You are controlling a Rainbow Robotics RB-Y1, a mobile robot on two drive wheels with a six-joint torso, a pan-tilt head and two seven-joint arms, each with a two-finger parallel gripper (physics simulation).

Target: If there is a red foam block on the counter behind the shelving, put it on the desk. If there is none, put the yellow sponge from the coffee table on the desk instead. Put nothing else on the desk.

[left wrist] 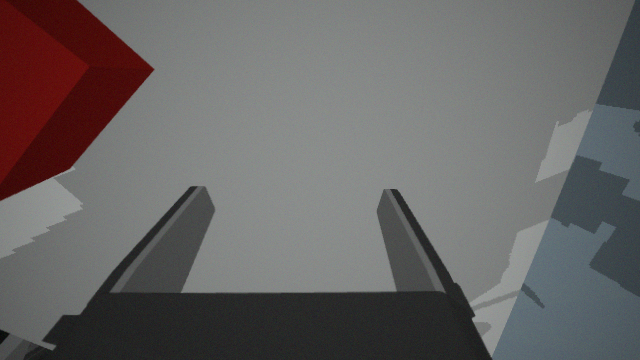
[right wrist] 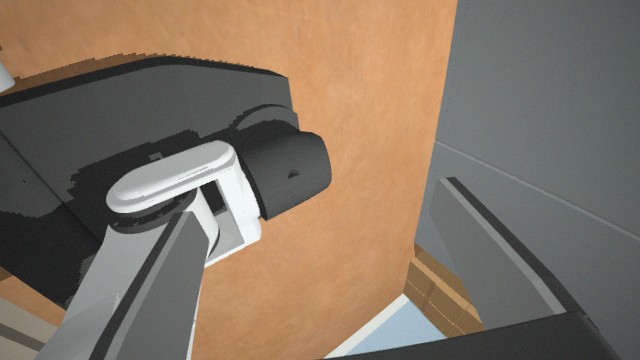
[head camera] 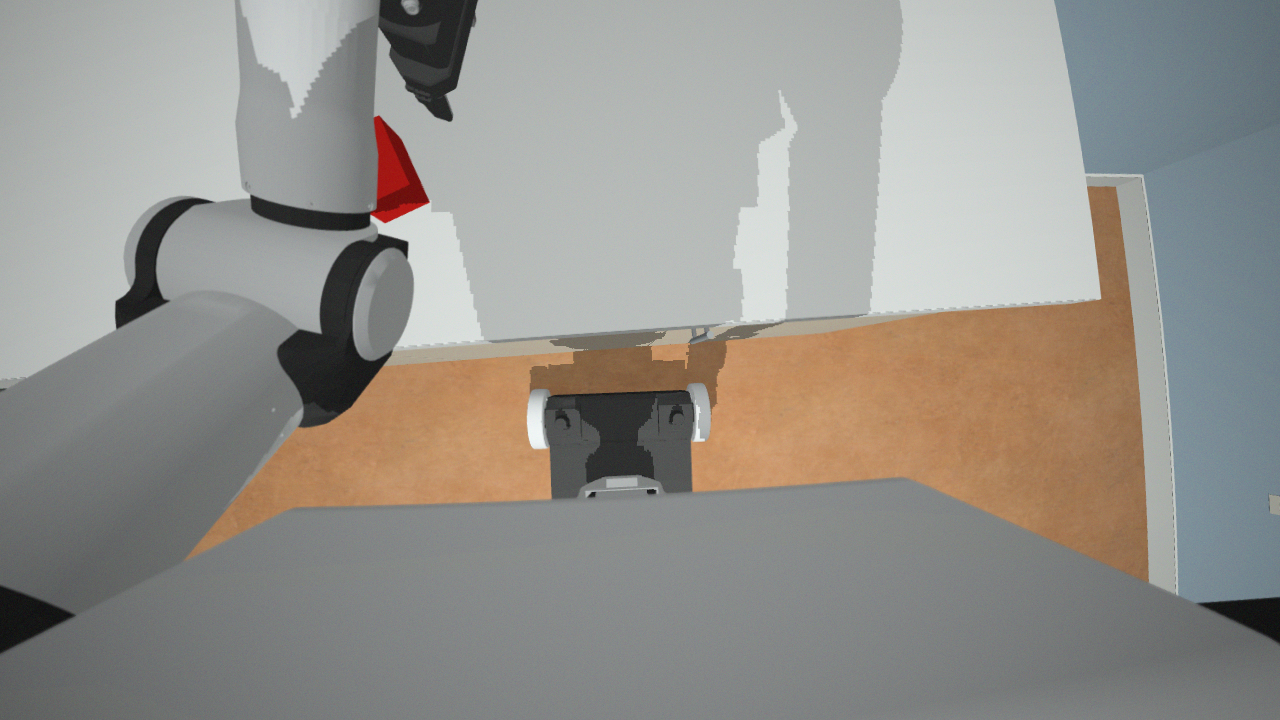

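Where they show: left gripper, between the fingertips: (left wrist: 296, 199) (head camera: 455, 68); right gripper, between the fingertips: (right wrist: 317, 211); robot's base, origin of its link: (head camera: 619, 412).
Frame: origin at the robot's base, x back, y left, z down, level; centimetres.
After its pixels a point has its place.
Observation:
A red block (head camera: 393, 174) @[x -38.0, y 23.8, z -95.5 cm] (left wrist: 40, 100) @[x -42.6, y 25.1, z -95.5 cm] lies on the white counter (head camera: 975, 179) @[x -40.0, y -50.1, z -91.0 cm] (left wrist: 320, 100) @[x -53.8, y 21.3, z -91.0 cm]. In the head view my left arm hides part of it; in the left wrist view it is cut off at the upper left, outside the fingers. My left gripper (head camera: 440, 107) (left wrist: 296, 199) @[x -50.3, y 17.2, z -95.5 cm] is open and empty over the counter, beside the block, with its fingers apart from it. My right gripper (right wrist: 317, 211) @[x 34.8, y -22.4, z -61.7 cm] is open and empty away from the counter, with the floor and my own base beyond its fingers. The desk, the coffee table and the yellow sponge do not show.
My wheeled base (head camera: 617, 420) @[x 0.4, y 0.8, z -19.1 cm] (right wrist: 165, 100) @[x 30.7, y -16.8, z -16.9 cm] stands close to the counter's front, near a cabinet handle (head camera: 700, 334). Brown floor (head camera: 895, 402) @[x 1.4, y -108.1, z 0.0 cm] (right wrist: 360, 150) @[x 91.5, y 26.8, z 0.0 cm] lies around it. A blue wall (head camera: 1208, 376) @[x -4.1, y -231.4, z -20.8 cm] is at the right. A tall grey surface (right wrist: 540, 100) @[x 144.3, y 6.9, z -40.7 cm] stands beside the right gripper.

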